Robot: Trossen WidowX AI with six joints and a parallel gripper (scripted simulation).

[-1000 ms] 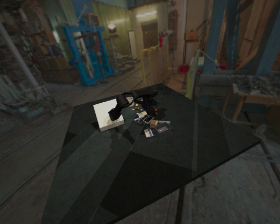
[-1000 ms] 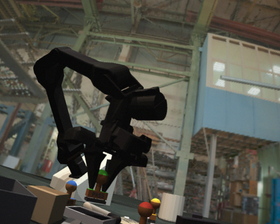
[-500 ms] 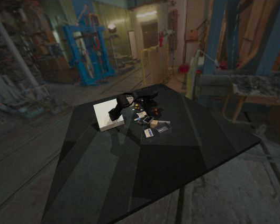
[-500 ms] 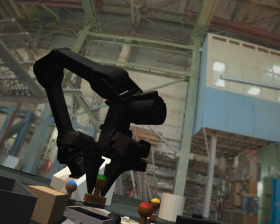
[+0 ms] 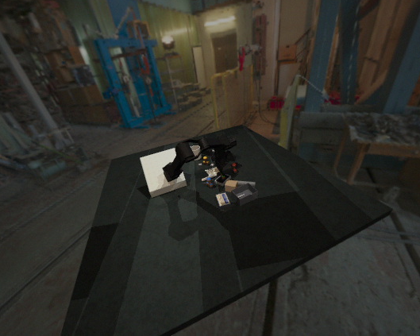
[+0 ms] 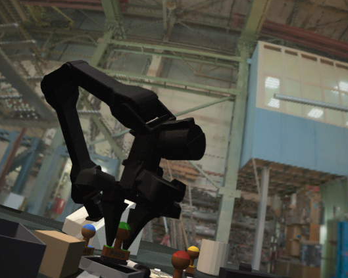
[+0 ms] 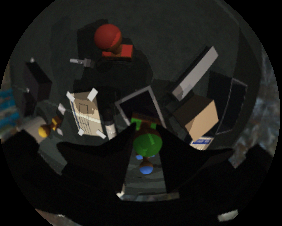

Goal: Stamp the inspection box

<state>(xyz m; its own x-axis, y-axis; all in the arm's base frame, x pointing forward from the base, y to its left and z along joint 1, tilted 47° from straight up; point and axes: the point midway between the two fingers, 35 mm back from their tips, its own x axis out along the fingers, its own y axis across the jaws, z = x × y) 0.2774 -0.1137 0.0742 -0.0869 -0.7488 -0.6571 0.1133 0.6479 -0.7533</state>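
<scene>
The dark ink pad is 40 mm below my gripper tip. From my gripper tip the other things lie so: black-and-white pen 70 mm to the left, 30 mm below, 30 mm behind; then blue stamp 90 mm behind, 20 mm below; then green-knobbed stamp right at my gripper tip.
</scene>
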